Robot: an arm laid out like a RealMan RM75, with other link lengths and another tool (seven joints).
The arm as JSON. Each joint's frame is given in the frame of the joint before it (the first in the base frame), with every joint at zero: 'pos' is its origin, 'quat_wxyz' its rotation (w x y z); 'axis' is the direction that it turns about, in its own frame. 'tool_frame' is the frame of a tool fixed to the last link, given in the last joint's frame.
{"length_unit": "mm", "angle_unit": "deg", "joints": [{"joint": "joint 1", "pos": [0.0, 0.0, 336.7], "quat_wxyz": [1.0, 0.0, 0.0, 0.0], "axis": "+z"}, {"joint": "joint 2", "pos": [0.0, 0.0, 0.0], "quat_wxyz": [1.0, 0.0, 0.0, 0.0], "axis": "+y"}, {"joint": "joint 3", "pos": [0.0, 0.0, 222.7], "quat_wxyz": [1.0, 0.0, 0.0, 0.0], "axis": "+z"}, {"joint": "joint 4", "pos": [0.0, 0.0, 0.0], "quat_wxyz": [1.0, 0.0, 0.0, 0.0], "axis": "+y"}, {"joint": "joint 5", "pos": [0.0, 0.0, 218.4], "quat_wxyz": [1.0, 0.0, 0.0, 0.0], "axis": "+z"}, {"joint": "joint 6", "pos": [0.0, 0.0, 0.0], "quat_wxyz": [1.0, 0.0, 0.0, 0.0], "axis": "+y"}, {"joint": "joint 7", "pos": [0.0, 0.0, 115.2], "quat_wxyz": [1.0, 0.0, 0.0, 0.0], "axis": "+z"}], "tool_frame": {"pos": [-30.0, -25.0, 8.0], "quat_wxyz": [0.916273, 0.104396, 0.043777, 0.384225]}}
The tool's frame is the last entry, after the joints.
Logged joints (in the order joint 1, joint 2, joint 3, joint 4, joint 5, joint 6, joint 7), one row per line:
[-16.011, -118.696, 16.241, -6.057, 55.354, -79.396, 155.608]
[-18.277, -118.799, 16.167, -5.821, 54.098, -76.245, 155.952]
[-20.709, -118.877, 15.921, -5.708, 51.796, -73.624, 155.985]
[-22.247, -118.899, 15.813, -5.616, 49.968, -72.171, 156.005]
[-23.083, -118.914, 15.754, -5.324, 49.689, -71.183, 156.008]
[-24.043, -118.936, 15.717, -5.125, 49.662, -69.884, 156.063]
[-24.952, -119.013, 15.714, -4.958, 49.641, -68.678, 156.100]
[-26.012, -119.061, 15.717, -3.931, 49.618, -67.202, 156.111]
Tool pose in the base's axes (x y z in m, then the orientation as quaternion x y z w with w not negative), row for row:
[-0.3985, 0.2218, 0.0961, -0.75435, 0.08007, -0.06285, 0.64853]
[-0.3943, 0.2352, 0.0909, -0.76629, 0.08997, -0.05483, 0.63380]
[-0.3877, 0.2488, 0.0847, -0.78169, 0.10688, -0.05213, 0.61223]
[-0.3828, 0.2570, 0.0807, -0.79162, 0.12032, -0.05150, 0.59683]
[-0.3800, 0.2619, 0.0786, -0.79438, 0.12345, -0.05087, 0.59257]
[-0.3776, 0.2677, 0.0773, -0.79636, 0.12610, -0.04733, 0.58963]
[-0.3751, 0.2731, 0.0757, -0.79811, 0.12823, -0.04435, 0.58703]
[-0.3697, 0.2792, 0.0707, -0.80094, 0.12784, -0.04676, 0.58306]
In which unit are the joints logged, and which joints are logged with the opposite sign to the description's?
The joints are logged in degrees. Opposite sign: joint 3, joint 4, joint 5.
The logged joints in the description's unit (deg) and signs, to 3 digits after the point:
[-16.011, -118.696, -16.241, 6.057, -55.354, -79.396, 155.608]
[-18.277, -118.799, -16.167, 5.821, -54.098, -76.245, 155.952]
[-20.709, -118.877, -15.921, 5.708, -51.796, -73.624, 155.985]
[-22.247, -118.899, -15.813, 5.616, -49.968, -72.171, 156.005]
[-23.083, -118.914, -15.754, 5.324, -49.689, -71.183, 156.008]
[-24.043, -118.936, -15.717, 5.125, -49.662, -69.884, 156.063]
[-24.952, -119.013, -15.714, 4.958, -49.641, -68.678, 156.100]
[-26.012, -119.061, -15.717, 3.931, -49.618, -67.202, 156.111]

